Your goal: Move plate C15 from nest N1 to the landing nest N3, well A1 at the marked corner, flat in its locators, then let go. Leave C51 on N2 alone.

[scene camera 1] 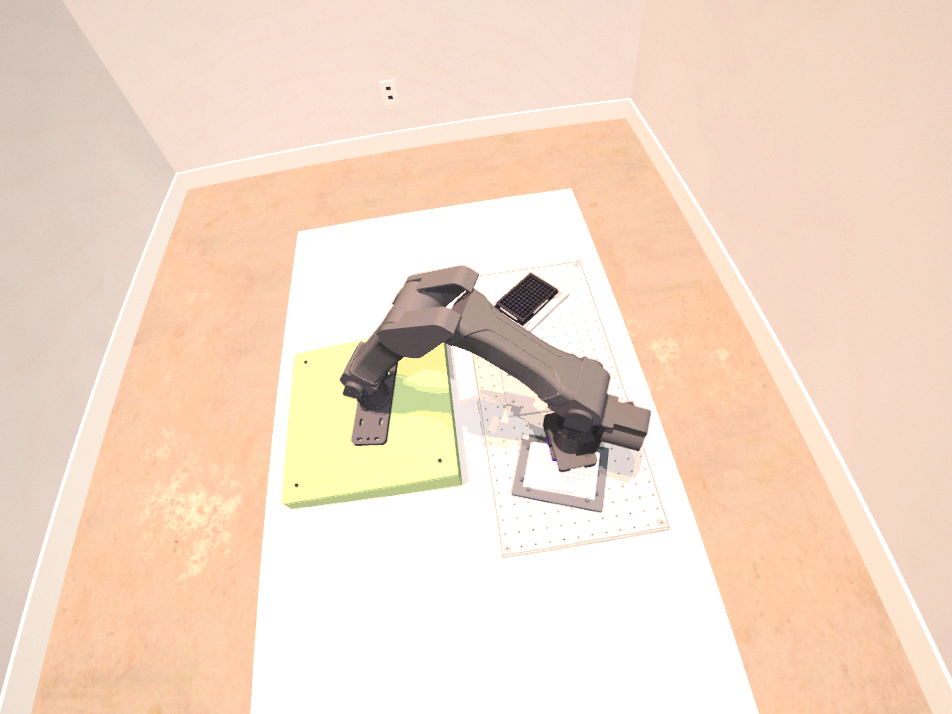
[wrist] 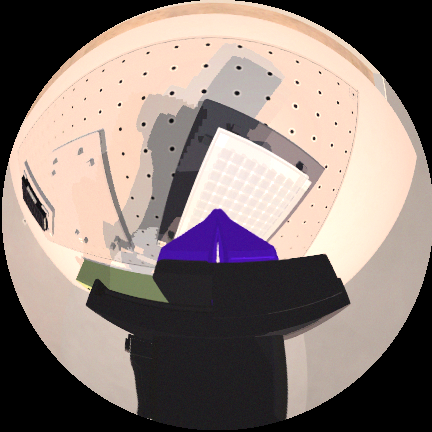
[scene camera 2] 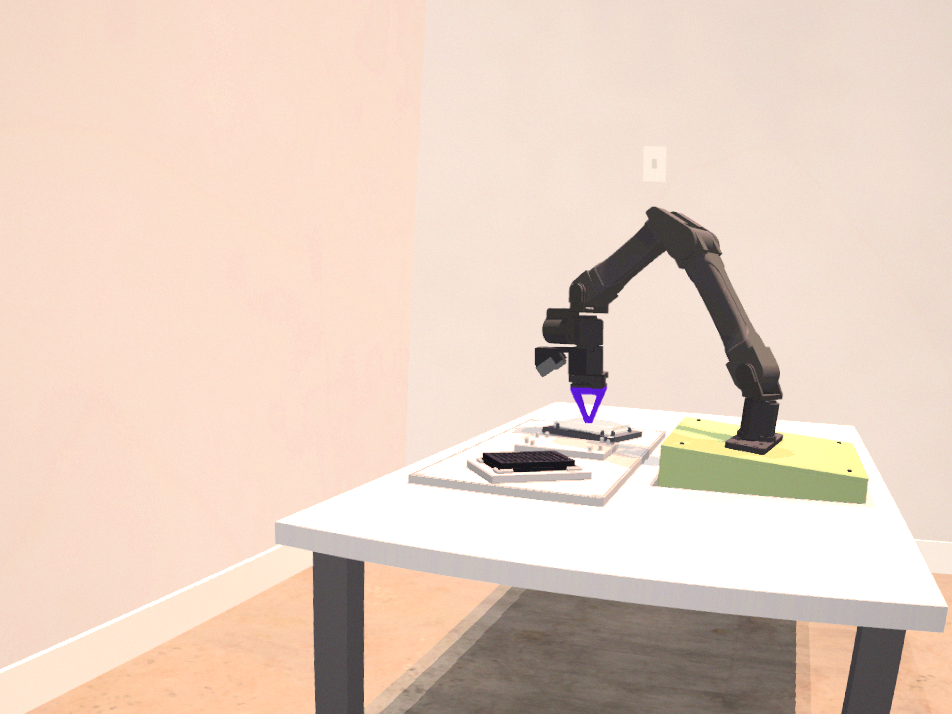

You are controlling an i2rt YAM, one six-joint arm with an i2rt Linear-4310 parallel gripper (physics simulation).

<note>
The pictures show: my gripper and a black well plate.
My gripper also shows in scene camera 1 and in the wrist view.
</note>
